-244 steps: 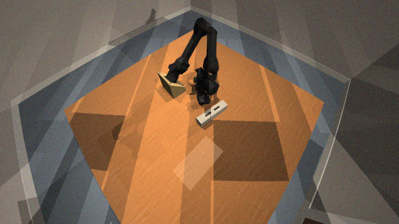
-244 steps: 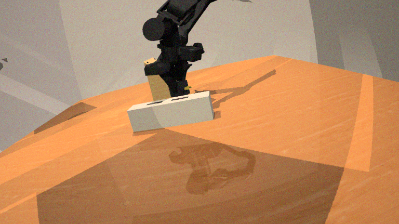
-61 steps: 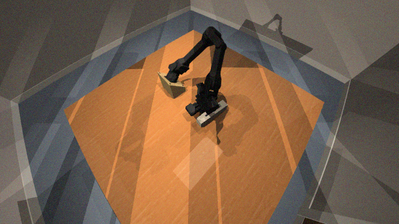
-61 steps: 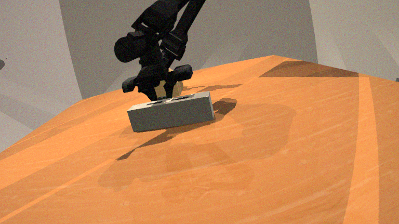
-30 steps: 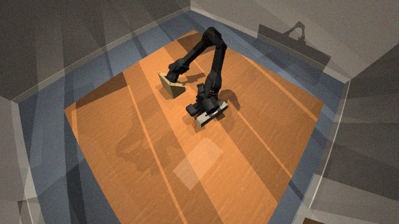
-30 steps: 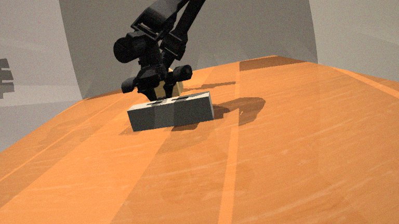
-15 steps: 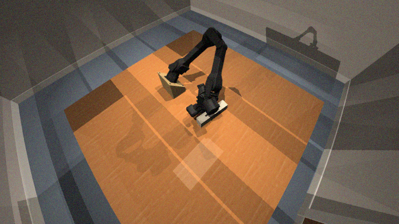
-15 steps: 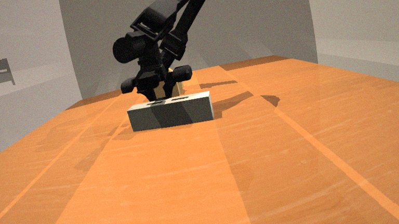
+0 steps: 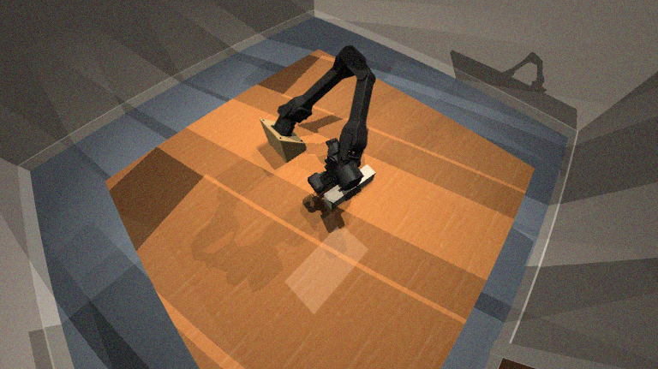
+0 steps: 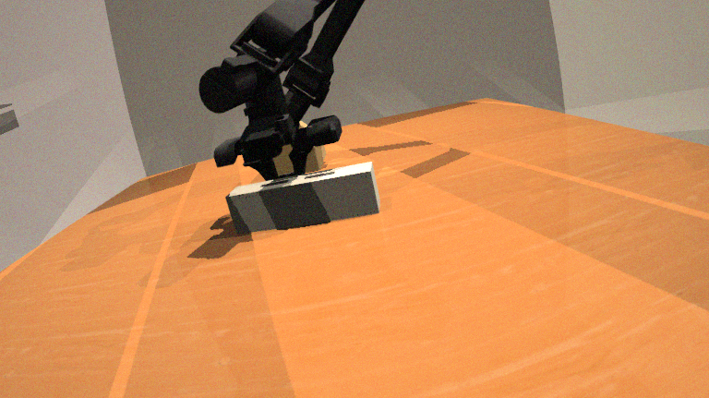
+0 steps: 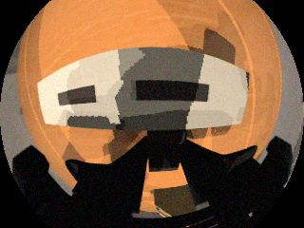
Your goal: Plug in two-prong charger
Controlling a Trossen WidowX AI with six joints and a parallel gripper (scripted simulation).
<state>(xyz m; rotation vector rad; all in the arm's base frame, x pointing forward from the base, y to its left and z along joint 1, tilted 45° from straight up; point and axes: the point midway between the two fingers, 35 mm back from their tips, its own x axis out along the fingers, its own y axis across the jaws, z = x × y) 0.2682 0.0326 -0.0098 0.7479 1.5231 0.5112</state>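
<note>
Right now the dark charger is 20 mm ahead of my gripper tip and 10 mm above it.
</note>
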